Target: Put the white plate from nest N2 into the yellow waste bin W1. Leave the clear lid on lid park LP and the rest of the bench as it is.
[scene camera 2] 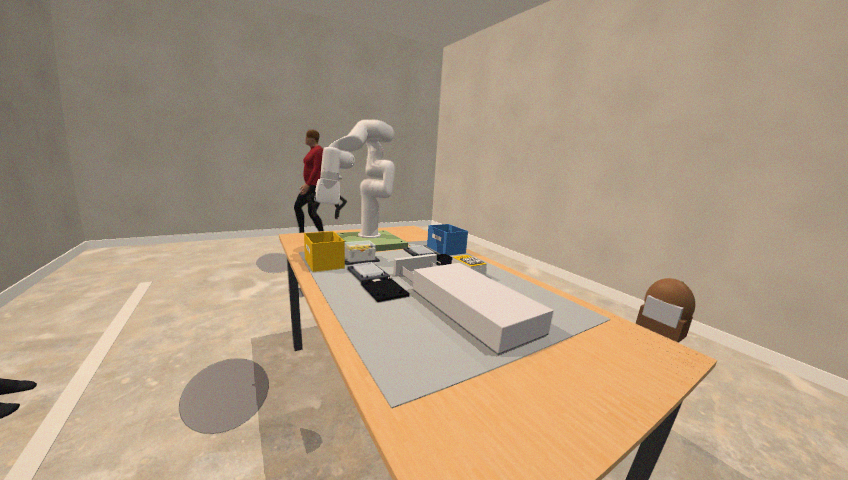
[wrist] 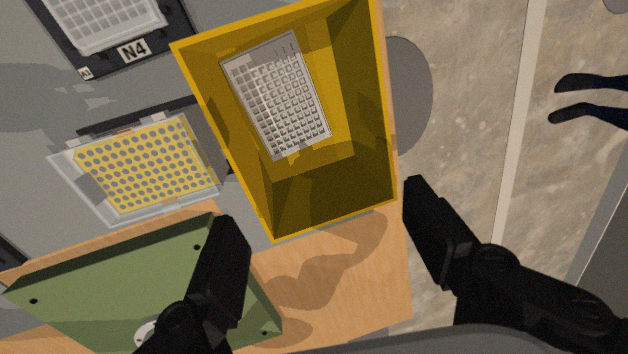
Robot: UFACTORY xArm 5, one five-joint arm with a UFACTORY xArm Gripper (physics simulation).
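Frame: origin at the arm's base, x ahead, y left, z up, level; millimetres.
Where they show: gripper, fingertip midpoint: (scene camera 2: pixel 325 217) (wrist: pixel 320 215); arm's base at its link origin: (scene camera 2: pixel 369 235).
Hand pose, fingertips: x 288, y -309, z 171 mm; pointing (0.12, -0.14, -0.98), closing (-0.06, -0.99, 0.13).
Things, the pixels of their top centre, and the offset from my fingertips.
- yellow waste bin W1 at its top centre: (wrist: pixel 310 140) (scene camera 2: pixel 323 236) dx +11, dy -12, dz -80 mm
- white plate at its top centre: (wrist: pixel 282 103) dx +27, dy +1, dz -182 mm
- clear box with a yellow rack, top centre: (wrist: pixel 139 177) (scene camera 2: pixel 360 243) dx +13, dy +151, dz -123 mm
- black nest at its top centre: (scene camera 2: pixel 384 284) dx +367, dy +123, dz -178 mm
- blue bin at its top centre: (scene camera 2: pixel 447 228) dx +6, dy +634, dz -80 mm
The yellow waste bin W1 (scene camera 2: pixel 324 255) (wrist: pixel 352 175) stands at the table's far left corner in the scene view. A white plate (wrist: pixel 277 95) with a grid of square wells lies inside it, wells up, near one side wall; the bin walls hide it in the scene view. My gripper (scene camera 2: pixel 325 215) (wrist: pixel 320 215) is open and empty, above the bin; in the wrist view its fingers are apart beyond the bin's near end. The labels N2 and LP cannot be read in either view, and I cannot make out for certain which piece is the clear lid.
Nest N4 (wrist: pixel 172 47) holds a white plate. A clear box with a yellow rack (scene camera 2: pixel 360 251) (wrist: pixel 145 165) stands beside the bin. A black nest (scene camera 2: pixel 385 289), a long white box (scene camera 2: pixel 476 297), a blue bin (scene camera 2: pixel 447 239) and the green base plate (scene camera 2: pixel 386 241) (wrist: pixel 120 270) are also on the table.
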